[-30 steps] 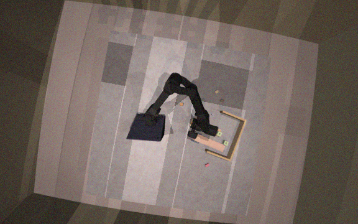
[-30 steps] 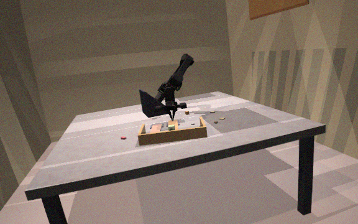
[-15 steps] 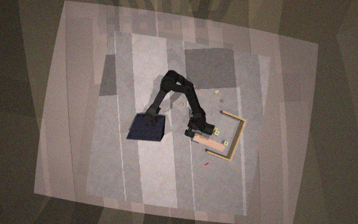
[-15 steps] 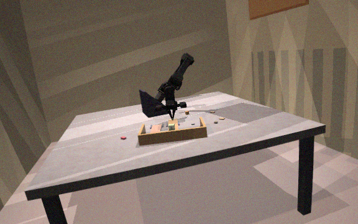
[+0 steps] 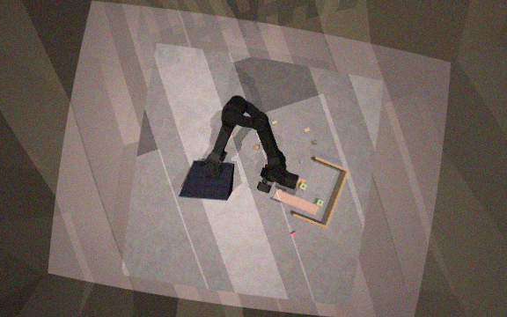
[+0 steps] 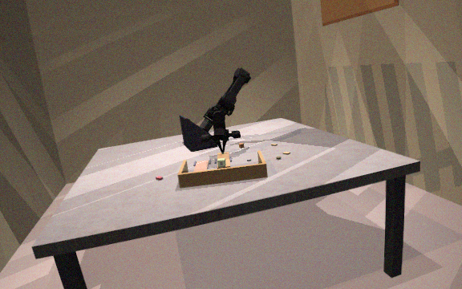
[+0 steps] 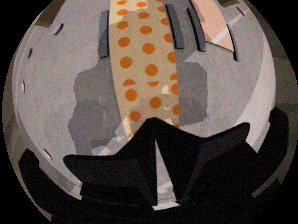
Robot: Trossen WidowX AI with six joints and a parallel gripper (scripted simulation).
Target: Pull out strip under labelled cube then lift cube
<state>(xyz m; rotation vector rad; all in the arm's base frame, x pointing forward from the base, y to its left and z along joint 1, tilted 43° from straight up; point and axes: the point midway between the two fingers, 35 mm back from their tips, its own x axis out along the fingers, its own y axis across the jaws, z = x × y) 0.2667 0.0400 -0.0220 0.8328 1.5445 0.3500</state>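
Right now the salmon strip is 16 cm to the right of my gripper tip and 16 cm ahead of it. From my gripper tip the other things lie so: red chip: 33 cm to the right, 16 cm ahead.
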